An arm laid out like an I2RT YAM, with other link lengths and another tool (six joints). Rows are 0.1 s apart.
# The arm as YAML. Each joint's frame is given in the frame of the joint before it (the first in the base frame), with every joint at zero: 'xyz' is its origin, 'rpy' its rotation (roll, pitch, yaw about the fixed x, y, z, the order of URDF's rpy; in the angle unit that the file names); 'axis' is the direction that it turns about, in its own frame. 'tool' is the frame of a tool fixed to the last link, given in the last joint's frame.
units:
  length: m
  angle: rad
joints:
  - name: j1
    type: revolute
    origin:
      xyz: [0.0, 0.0, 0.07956]
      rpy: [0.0, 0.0, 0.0]
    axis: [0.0, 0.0, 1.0]
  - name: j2
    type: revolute
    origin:
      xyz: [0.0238, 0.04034, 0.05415]
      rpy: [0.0, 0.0, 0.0]
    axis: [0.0, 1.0, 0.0]
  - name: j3
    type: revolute
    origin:
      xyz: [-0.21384, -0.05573, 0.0]
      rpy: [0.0, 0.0, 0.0]
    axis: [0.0, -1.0, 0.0]
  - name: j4
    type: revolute
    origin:
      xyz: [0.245, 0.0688, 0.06]
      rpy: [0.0, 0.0, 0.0]
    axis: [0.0, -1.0, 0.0]
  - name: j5
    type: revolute
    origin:
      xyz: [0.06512, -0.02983, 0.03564]
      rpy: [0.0, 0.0, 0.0]
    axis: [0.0, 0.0, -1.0]
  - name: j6
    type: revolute
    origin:
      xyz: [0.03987, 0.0, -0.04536]
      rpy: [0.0, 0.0, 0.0]
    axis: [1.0, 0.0, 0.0]
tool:
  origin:
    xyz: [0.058, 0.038, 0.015]
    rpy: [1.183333, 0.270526, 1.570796]
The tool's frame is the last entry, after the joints.
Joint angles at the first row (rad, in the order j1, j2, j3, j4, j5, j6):
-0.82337 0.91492 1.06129 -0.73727 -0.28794 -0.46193
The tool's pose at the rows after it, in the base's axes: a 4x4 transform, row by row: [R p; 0 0 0 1], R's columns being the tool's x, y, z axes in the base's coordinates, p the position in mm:
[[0.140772, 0.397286, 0.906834, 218.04], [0.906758, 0.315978, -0.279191, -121.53], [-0.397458, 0.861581, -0.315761, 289.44], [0, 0, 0, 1]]
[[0.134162, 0.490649, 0.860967, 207.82], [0.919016, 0.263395, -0.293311, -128.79], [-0.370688, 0.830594, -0.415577, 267.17], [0, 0, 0, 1]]
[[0.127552, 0.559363, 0.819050, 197.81], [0.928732, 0.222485, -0.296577, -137.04], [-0.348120, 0.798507, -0.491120, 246.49], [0, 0, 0, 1]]
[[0.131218, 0.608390, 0.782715, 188.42], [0.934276, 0.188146, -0.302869, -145.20], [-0.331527, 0.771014, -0.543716, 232.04], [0, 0, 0, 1]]
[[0.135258, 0.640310, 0.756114, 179.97], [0.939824, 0.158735, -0.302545, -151.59], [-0.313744, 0.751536, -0.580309, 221.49], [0, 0, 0, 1]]
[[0.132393, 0.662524, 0.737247, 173.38], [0.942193, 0.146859, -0.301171, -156.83], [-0.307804, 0.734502, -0.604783, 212.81], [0, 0, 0, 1]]
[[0.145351, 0.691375, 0.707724, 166.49], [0.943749, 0.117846, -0.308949, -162.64], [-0.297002, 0.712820, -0.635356, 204.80], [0, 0, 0, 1]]
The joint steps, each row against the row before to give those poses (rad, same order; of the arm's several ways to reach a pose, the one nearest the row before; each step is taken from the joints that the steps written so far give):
-0.05775 0.00834 -0.00741 -0.09561 -0.00783 -0.03932
-0.04331 0.01928 -0.02991 -0.05882 0.02772 -0.04432
-0.05032 0.02229 -0.03570 -0.02881 0.01401 -0.05012
-0.04885 0.02182 -0.02232 -0.01775 0.01200 -0.04078
-0.04519 0.01898 -0.01580 -0.01383 0.00178 -0.03561
-0.03474 0.01509 -0.01541 -0.00049 0.00271 -0.03586
-0.03181 0.01969 -0.00820 -0.00665 0.01797 -0.01842

